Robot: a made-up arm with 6 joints.
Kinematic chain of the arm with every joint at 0, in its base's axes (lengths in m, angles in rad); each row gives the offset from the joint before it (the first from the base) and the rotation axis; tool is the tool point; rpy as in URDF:
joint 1: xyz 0 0 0.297 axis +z
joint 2: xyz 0 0 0 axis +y
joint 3: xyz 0.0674 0 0.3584 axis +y
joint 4: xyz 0.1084 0 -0.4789 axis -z
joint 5: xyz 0 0 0 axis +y
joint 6: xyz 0.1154 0 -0.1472 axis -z
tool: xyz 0 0 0 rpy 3.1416 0 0
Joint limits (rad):
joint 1: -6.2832..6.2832
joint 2: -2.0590..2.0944
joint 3: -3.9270..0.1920
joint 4: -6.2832..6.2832
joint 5: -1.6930..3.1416
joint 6: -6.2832..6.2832
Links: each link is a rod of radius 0.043 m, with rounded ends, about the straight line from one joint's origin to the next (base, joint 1, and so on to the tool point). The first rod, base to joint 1, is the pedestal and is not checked.
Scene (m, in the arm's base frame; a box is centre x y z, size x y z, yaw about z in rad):
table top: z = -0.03
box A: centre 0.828 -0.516 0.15 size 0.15 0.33 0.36 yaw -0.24
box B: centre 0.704 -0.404 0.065 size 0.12 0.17 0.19 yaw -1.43
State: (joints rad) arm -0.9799 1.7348 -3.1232 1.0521 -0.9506 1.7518
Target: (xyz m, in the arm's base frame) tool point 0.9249 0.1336 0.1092
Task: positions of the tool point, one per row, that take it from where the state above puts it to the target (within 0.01 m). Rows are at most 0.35 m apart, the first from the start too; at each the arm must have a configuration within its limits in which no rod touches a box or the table.
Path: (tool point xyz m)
1: 0.4698 -0.6262 0.4202
2: 0.5322 -0.4344 0.5168
3: 0.7290 -0.3191 0.4306
4: 0.8786 -0.1188 0.2948
5: 0.9249 0.1336 0.1092

